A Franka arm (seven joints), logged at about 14 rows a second.
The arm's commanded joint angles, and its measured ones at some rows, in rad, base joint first. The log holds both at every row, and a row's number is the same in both.
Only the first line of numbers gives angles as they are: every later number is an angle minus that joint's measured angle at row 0.
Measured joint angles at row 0: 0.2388 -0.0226 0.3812 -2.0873 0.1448 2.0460 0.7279
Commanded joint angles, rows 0 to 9: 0.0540 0.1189 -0.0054 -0.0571 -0.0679 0.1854 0.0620; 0.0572 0.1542 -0.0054 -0.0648 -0.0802 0.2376 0.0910; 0.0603 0.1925 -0.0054 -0.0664 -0.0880 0.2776 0.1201; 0.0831 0.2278 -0.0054 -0.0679 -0.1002 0.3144 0.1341; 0.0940 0.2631 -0.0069 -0.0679 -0.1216 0.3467 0.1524; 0.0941 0.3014 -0.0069 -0.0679 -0.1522 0.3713 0.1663; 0.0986 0.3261 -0.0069 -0.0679 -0.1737 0.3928 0.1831; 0.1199 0.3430 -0.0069 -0.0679 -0.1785 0.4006 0.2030; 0.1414 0.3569 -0.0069 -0.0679 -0.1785 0.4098 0.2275; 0.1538 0.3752 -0.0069 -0.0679 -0.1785 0.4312 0.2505
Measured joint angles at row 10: 0.1070 0.3267 -0.0018 -0.0816 -0.1496 0.3844 0.1733
